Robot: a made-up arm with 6 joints.
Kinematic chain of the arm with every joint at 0, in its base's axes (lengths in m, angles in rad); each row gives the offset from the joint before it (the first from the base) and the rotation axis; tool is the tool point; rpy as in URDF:
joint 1: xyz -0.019 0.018 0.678 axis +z
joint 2: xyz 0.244 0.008 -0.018 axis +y
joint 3: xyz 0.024 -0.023 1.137 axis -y
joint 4: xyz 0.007 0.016 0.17 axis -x
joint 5: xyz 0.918 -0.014 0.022 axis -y
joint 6: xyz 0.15 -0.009 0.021 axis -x
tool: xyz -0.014 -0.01 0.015 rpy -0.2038 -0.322 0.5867
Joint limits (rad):
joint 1: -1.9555..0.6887
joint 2: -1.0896..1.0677
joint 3: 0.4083..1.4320
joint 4: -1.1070..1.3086
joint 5: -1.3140..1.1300
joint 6: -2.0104..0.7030
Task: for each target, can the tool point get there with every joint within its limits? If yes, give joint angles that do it. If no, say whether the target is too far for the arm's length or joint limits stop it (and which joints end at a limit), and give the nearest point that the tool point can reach.
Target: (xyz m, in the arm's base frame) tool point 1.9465 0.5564 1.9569
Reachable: yes | joints 0.2451 0.8507 1.1794 0.9388 0.1118 0.3180
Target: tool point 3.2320 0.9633 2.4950
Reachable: no: too far | nearest point 2.0600 0.6225 1.7821 | short by 1.413 m
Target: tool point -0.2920 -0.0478 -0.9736
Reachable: no: joint limits stop it (at a limit: joint 1, joint 2, joint 3, joint 5) | nearest point -0.7968 -1.8786 0.6412 | short by 2.493 m
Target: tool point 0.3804 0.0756 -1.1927
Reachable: no: joint limits stop it (at a limit: joint 2, joint 3, joint 5) | nearest point 2.0112 0.3108 0.6392 | short by 2.464 m
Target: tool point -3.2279 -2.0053 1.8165
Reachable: no: too far | nearest point -1.5079 -0.9208 1.6024 | short by 2.045 m
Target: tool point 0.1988 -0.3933 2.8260
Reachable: yes | joints -0.9919 -0.1067 0.9628 -0.1023 0.1414 -1.5175
